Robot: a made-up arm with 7 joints. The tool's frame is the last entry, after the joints.
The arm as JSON. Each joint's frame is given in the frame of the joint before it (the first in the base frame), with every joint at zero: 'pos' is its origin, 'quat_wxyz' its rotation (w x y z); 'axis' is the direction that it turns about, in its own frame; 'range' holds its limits. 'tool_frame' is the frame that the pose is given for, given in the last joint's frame.
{
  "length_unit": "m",
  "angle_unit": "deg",
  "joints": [
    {
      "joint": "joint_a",
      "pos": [
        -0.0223,
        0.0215,
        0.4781
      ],
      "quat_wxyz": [
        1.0,
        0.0,
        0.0,
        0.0
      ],
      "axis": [
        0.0,
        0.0,
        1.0
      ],
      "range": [
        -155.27,
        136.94
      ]
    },
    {
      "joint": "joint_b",
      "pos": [
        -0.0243,
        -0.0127,
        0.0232
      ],
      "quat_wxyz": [
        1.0,
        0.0,
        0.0,
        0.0
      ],
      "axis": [
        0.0,
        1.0,
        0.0
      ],
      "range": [
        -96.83,
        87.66
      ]
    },
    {
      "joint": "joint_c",
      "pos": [
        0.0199,
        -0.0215,
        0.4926
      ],
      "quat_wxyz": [
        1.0,
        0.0,
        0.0,
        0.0
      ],
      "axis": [
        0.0,
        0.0,
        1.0
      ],
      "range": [
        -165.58,
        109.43
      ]
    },
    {
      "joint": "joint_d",
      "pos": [
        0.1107,
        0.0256,
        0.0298
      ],
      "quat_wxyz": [
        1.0,
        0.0,
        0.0,
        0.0
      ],
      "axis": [
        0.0,
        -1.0,
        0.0
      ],
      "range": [
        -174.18,
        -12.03
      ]
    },
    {
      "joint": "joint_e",
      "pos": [
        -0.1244,
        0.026,
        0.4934
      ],
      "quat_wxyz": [
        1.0,
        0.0,
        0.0,
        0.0
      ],
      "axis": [
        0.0,
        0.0,
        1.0
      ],
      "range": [
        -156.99,
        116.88
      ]
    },
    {
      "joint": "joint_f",
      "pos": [
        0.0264,
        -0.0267,
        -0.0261
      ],
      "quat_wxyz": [
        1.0,
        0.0,
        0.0,
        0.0
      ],
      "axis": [
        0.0,
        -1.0,
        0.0
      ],
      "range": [
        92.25,
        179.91
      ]
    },
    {
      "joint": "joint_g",
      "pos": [
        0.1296,
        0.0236,
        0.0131
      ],
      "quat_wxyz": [
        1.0,
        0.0,
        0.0,
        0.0
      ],
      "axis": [
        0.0,
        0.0,
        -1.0
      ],
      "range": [
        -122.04,
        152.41
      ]
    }
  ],
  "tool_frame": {
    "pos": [
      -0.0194,
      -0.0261,
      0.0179
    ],
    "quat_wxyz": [
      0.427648,
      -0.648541,
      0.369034,
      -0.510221
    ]
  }
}
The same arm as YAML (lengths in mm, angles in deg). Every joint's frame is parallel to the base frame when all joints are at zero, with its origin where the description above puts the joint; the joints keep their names.
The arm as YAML. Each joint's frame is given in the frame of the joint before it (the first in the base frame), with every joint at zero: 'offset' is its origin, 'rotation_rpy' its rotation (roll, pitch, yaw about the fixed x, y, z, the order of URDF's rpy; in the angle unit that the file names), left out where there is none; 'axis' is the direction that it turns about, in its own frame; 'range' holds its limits. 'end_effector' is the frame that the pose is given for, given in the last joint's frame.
length_unit: mm
angle_unit: deg
chain:
  - id: joint_a
    offset: [-22.3, 21.5, 478.1]
    axis: [0.0, 0.0, 1.0]
    range: [-155.27, 136.94]
  - id: joint_b
    offset: [-24.3, -12.7, 23.2]
    axis: [0.0, 1.0, 0.0]
    range: [-96.83, 87.66]
  - id: joint_c
    offset: [19.9, -21.5, 492.6]
    axis: [0.0, 0.0, 1.0]
    range: [-165.58, 109.43]
  - id: joint_d
    offset: [110.7, 25.6, 29.8]
    axis: [0.0, -1.0, 0.0]
    range: [-174.18, -12.03]
  - id: joint_e
    offset: [-124.4, 26.0, 493.4]
    axis: [0.0, 0.0, 1.0]
    range: [-156.99, 116.88]
  - id: joint_f
    offset: [26.4, -26.7, -26.1]
    axis: [0.0, -1.0, 0.0]
    range: [92.25, 179.91]
  - id: joint_g
    offset: [129.6, 23.6, 13.1]
    axis: [0.0, 0.0, -1.0]
    range: [-122.04, 152.41]
end_effector:
  offset: [-19.4, -26.1, 17.9]
  rotation_rpy: [-96.95, -20.25, -77.25]

